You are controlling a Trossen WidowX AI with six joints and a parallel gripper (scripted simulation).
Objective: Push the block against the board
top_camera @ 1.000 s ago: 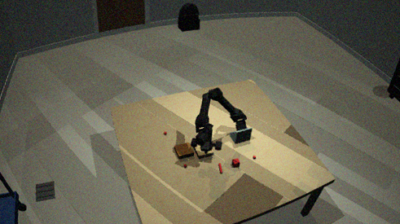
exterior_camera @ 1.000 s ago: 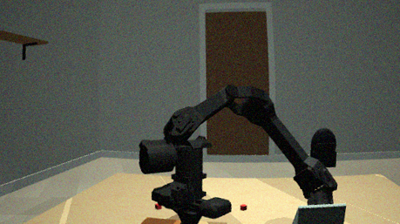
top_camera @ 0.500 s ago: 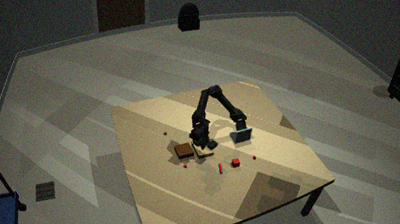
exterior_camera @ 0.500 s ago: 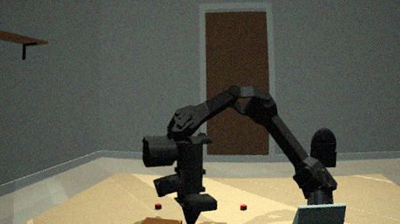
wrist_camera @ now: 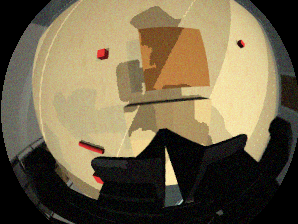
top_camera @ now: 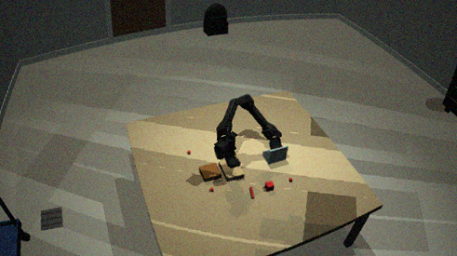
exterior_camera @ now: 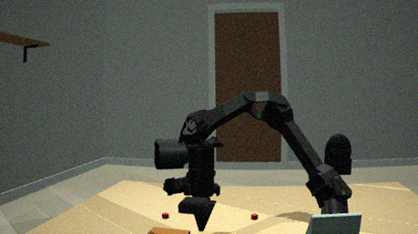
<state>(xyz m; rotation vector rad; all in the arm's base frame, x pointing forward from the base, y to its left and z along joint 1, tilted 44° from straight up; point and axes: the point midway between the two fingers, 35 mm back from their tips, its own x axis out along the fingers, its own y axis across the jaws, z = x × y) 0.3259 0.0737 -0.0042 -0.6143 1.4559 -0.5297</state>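
Right now my gripper tip is 50 mm above the tan board, 20 mm to the left of it and 20 mm past it. The rest, counted from my gripper tip: red stick: 180 mm to the left, 80 mm behind, 60 mm below; then square block: 100 mm ahead, 50 mm below, 30 mm to the right; then red cube: 180 mm to the left, 180 mm behind, 50 mm below.
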